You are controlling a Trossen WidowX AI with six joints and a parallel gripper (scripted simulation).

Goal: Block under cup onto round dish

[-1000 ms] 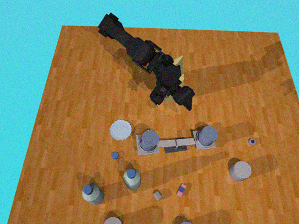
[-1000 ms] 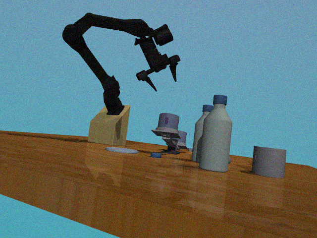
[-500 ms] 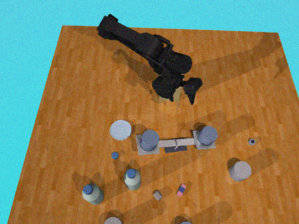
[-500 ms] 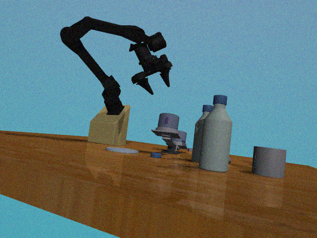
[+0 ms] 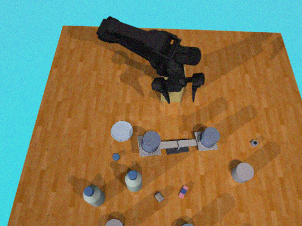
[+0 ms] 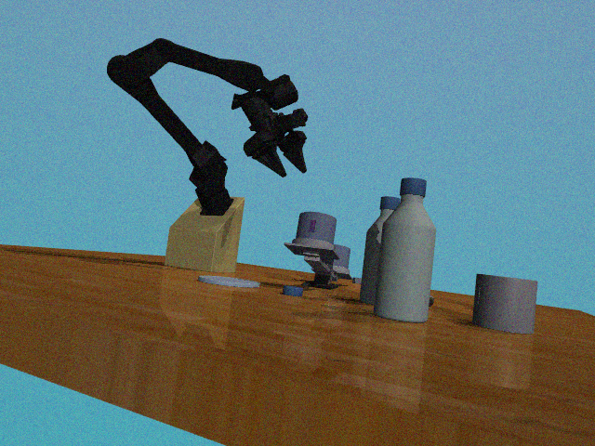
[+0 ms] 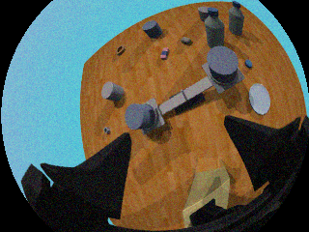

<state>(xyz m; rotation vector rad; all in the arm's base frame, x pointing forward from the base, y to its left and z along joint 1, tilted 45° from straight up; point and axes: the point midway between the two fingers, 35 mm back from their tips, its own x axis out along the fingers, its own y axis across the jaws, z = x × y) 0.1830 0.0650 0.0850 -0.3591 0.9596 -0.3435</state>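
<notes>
Now: gripper tip 70 mm short of the grey-blue block, 140 mm to the right of it and 200 mm above it. The rest, counted from my gripper tip: round dish 10 mm ahead, 240 mm to the right, 240 mm below; then pink eraser 290 mm ahead, 20 mm to the left, 230 mm below; then cup 110 mm ahead, 130 mm to the right, 130 mm below.
</notes>
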